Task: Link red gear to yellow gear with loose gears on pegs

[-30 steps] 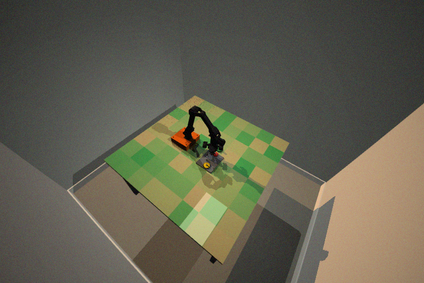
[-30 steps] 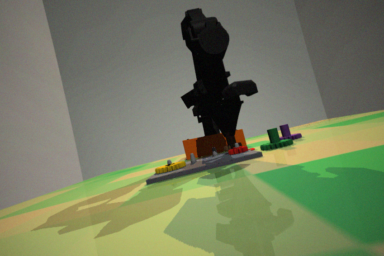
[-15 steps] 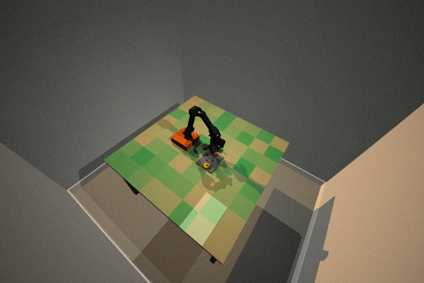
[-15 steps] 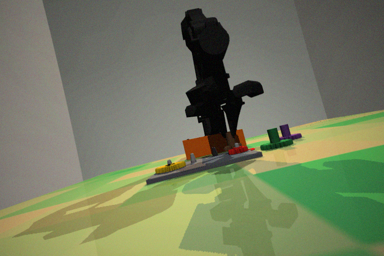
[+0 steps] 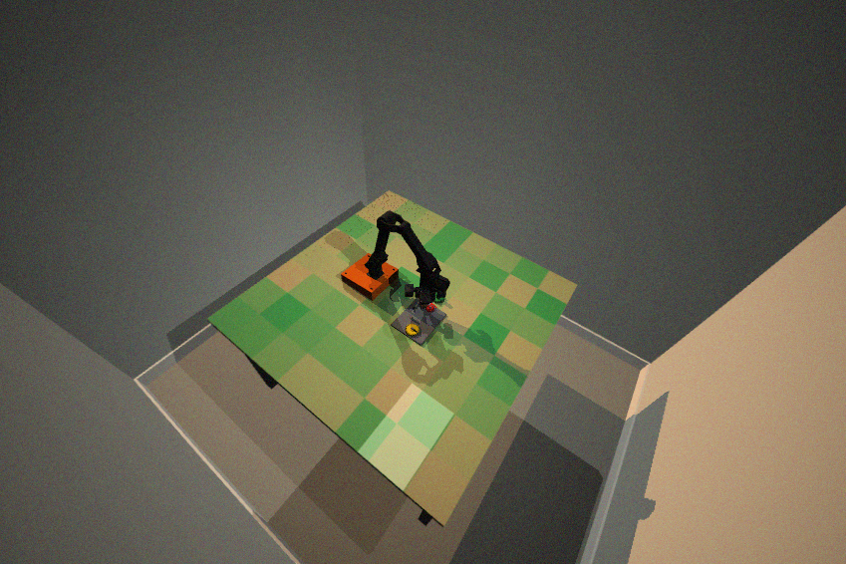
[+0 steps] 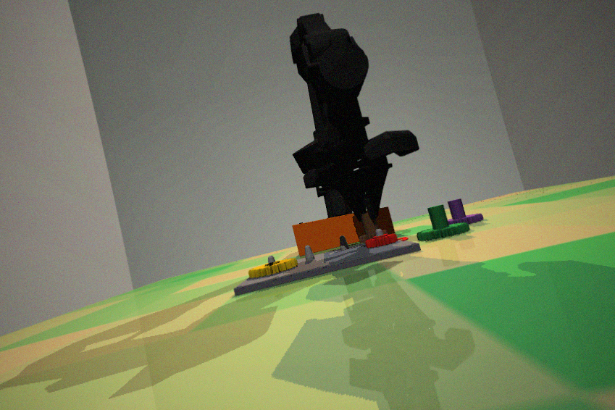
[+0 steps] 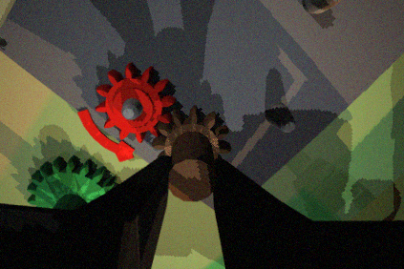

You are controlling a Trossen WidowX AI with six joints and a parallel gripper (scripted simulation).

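Right now the brown gear is 1 cm below my gripper tip. From my gripper tip the other things lie so: red gear (4 cm ahead, 3 cm below); red arrow (4 cm ahead, 3 cm to the left, 3 cm below); grey board (3 cm ahead, 7 cm to the right, 4 cm below).
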